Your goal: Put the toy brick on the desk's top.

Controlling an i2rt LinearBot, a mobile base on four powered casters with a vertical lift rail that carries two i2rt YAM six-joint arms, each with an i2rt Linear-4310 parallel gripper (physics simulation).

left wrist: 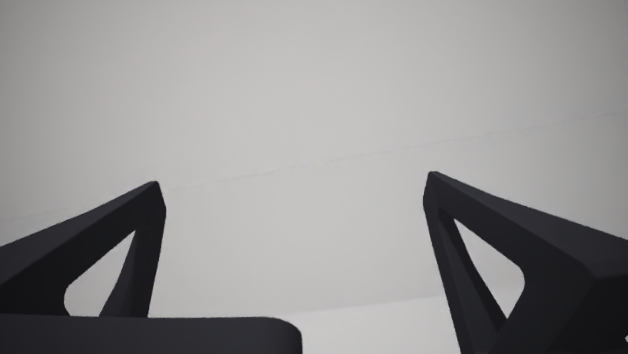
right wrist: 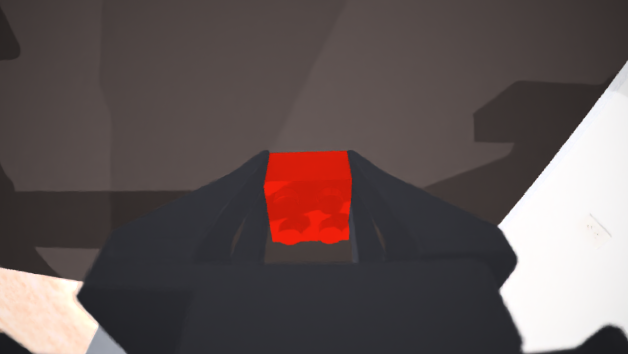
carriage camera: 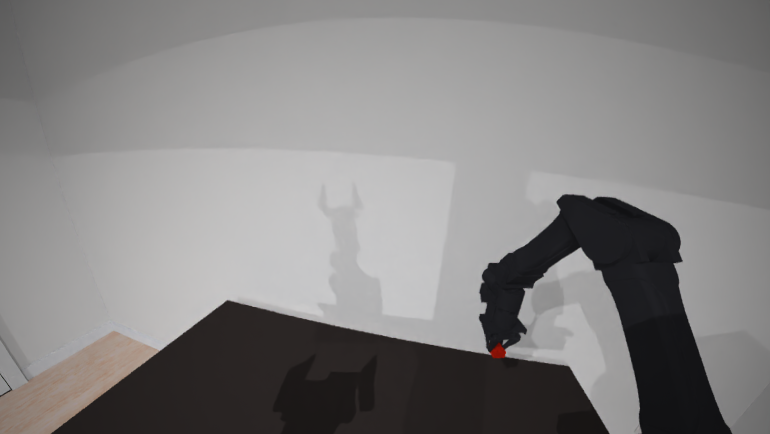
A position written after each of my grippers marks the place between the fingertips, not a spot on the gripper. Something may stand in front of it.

My left gripper shows in the left wrist view point(294, 191); in the right wrist view it is out of frame, in the carriage camera view it is out of frame. My right gripper shows in the right wrist view point(308, 163) and in the carriage camera view point(494, 350); in the left wrist view it is out of frame.
